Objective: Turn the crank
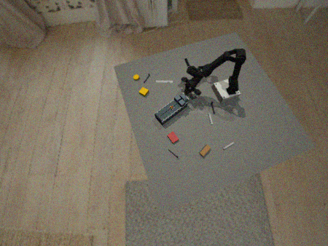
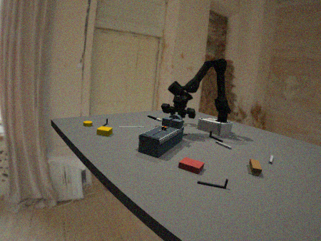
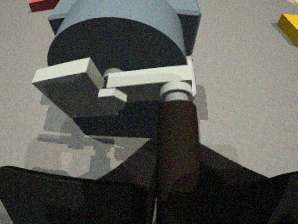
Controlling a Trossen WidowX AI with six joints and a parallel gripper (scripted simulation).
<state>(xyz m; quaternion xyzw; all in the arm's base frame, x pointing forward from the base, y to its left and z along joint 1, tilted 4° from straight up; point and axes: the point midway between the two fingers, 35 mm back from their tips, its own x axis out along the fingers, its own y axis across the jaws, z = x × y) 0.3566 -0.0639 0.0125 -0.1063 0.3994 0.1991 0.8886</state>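
My gripper tip is 30 mm below the dark handle, 20 mm past it and 10 mm to the left of it. Also, from my gripper tip: red pointer: 130 mm ahead, 90 mm to the left, 10 mm above; yellow block: 320 mm ahead, 130 mm to the right, 60 mm below; red block: 310 mm to the left, 170 mm ahead, 60 mm below.
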